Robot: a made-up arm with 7 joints.
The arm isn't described. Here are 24 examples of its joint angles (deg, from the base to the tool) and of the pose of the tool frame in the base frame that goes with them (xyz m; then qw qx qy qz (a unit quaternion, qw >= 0)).
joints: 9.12 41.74 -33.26 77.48 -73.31 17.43 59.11
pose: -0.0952 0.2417 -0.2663 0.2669 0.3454 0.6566 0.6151
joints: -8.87 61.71 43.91 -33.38 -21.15 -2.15 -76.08
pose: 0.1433 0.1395 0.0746 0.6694 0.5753 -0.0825 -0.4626
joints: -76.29 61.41 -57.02 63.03 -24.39 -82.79 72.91
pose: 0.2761 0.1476 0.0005 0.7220 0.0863 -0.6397 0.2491
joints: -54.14 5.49 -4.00 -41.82 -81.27 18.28 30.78
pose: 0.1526 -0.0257 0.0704 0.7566 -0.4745 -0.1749 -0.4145
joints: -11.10 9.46 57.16 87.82 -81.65 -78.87 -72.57
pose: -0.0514 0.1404 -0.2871 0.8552 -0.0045 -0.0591 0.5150
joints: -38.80 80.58 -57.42 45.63 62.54 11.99 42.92
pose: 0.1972 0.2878 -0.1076 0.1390 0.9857 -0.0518 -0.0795
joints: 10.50 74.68 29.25 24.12 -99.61 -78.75 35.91
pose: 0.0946 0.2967 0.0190 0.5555 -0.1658 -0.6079 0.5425
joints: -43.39 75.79 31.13 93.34 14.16 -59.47 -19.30
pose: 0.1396 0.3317 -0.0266 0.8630 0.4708 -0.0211 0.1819
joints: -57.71 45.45 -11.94 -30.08 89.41 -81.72 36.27
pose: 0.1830 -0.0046 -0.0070 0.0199 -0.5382 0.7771 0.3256
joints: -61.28 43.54 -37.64 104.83 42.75 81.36 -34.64
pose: 0.1579 0.2642 -0.1064 0.1764 0.3011 0.8357 0.4242
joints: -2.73 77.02 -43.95 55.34 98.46 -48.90 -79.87
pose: 0.0120 0.3119 -0.1732 0.5107 -0.1468 -0.6227 0.5744
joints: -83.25 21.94 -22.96 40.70 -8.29 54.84 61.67
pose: 0.3373 0.0081 -0.0230 0.8077 0.3692 0.0606 0.4557
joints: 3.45 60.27 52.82 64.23 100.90 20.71 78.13
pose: 0.0049 0.3680 -0.0907 0.0198 -0.9639 -0.0776 -0.2539
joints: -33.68 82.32 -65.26 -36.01 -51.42 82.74 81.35
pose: 0.0962 0.1089 -0.1574 0.5375 0.7959 0.2613 0.0969
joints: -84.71 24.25 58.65 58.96 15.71 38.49 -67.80
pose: 0.3319 0.1476 -0.0464 0.8674 -0.3139 0.0404 -0.3840
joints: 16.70 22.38 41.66 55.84 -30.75 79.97 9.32
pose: -0.1086 0.1672 -0.2651 0.2208 -0.3655 0.8211 0.3787
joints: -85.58 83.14 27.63 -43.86 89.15 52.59 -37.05
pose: -0.0328 0.0826 0.1522 0.3293 0.2994 -0.3778 0.8119
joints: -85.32 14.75 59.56 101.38 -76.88 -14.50 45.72
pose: 0.3271 0.0309 -0.1367 0.3432 -0.7098 0.4235 0.4461
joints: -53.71 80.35 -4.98 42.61 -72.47 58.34 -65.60
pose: 0.2254 0.2611 0.0032 0.8766 -0.2848 0.1791 -0.3442
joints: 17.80 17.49 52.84 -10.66 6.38 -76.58 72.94
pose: 0.0465 0.1837 -0.0772 0.5374 0.1564 -0.6496 0.5145
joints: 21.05 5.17 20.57 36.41 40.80 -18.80 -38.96
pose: -0.0217 0.1265 -0.3026 0.7647 0.1294 0.5524 -0.3056
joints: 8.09 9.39 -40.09 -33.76 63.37 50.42 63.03
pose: 0.1154 -0.0184 -0.1505 0.7526 0.4933 -0.1194 0.4195
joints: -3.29 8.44 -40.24 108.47 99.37 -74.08 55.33
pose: -0.1283 0.0745 -0.2716 0.6743 0.1179 0.2555 -0.6827
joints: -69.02 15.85 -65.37 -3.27 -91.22 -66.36 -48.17
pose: 0.2013 -0.1083 -0.0224 0.4561 -0.4208 -0.4626 -0.6331
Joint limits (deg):
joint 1: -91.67..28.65
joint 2: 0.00..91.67
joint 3: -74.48..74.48
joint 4: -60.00..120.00
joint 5: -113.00..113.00
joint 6: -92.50..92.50
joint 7: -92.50..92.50
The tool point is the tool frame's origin. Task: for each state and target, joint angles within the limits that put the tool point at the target. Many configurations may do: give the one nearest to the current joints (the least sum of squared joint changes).
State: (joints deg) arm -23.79 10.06 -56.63 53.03 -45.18 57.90 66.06
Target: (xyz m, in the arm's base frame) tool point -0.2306 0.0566 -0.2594
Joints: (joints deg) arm 27.18 11.61 -62.99 73.14 -42.09 30.44 66.06
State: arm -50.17 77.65 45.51 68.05 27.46 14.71 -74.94
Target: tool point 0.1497 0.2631 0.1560
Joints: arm -50.27 80.73 35.71 24.95 27.50 0.63 -74.94
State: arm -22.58 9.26 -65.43 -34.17 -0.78 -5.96 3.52
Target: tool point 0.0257 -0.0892 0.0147
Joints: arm -36.86 0.00 -71.40 -53.13 -0.36 -8.94 3.52
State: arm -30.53 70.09 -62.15 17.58 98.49 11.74 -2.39
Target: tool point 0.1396 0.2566 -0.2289
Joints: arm -28.39 58.83 -64.23 61.16 97.31 3.95 -2.39
